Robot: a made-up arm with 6 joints. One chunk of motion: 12 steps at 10 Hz.
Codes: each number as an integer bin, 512 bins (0 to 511) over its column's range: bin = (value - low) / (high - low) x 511, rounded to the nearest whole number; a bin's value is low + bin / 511 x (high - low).
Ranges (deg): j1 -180.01..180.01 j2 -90..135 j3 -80.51..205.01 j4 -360.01..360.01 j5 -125..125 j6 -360.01..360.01
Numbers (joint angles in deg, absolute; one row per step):
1: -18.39 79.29 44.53 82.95 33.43 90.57
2: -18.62 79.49 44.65 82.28 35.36 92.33
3: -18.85 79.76 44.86 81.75 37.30 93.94
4: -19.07 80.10 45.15 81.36 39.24 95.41
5: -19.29 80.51 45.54 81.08 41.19 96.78
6: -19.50 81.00 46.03 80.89 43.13 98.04
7: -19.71 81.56 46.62 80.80 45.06 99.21
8: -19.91 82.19 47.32 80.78 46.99 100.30
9: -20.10 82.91 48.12 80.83 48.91 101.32
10: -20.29 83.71 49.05 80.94 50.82 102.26
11: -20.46 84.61 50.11 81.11 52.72 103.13
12: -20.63 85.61 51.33 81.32 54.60 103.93
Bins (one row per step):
1: 229 384 224 314 324 320
2: 229 385 224 314 328 321
3: 229 386 224 314 332 322
4: 228 386 225 313 336 323
5: 228 387 226 313 340 324
6: 228 388 226 313 344 325
7: 228 390 228 313 348 326
8: 227 391 229 313 352 327
9: 227 393 230 313 355 327
10: 227 395 232 313 359 328
11: 226 397 234 313 363 329
12: 226 399 236 313 367 329

